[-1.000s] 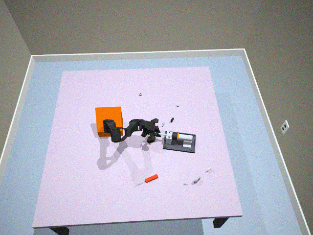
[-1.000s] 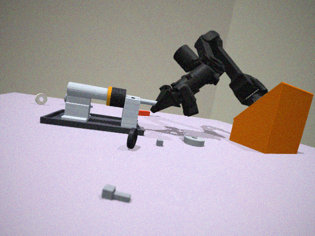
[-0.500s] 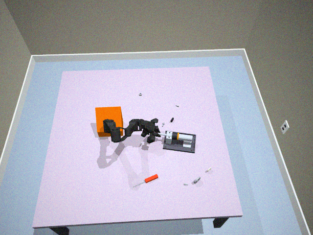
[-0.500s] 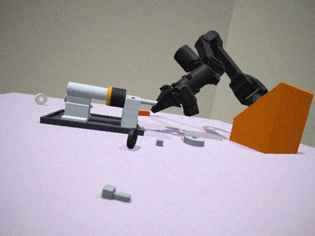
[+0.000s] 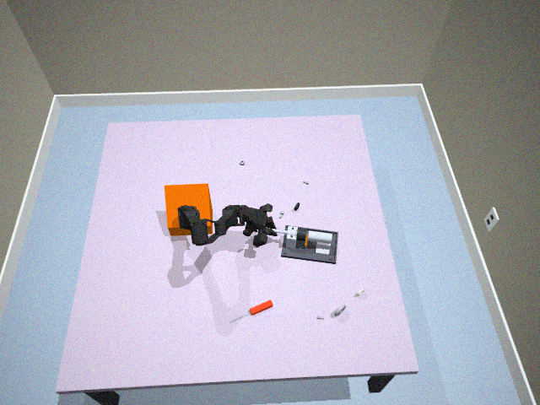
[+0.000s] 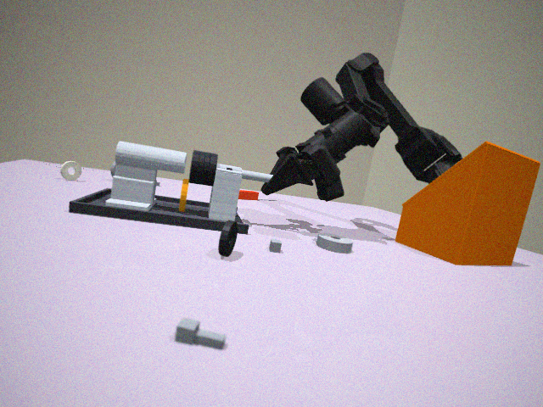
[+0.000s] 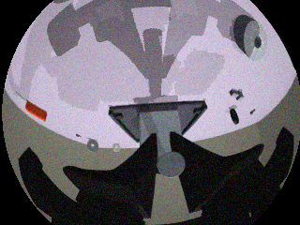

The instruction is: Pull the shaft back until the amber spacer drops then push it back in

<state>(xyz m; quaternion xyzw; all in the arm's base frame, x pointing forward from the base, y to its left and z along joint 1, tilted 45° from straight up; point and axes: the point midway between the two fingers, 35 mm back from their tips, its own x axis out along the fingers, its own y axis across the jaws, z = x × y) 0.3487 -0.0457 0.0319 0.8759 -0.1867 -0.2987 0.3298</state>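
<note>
Now: the grey shaft 4 cm ahead of my gripper tip and 2 cm above it. From my gripper tip the other things lie so: grey washer (10 cm to the left, 9 cm behind, 5 cm below); amber spacer (12 cm ahead, 2 cm to the right, 2 cm below); black ring (17 cm to the left, 9 cm ahead, 4 cm below).
</note>
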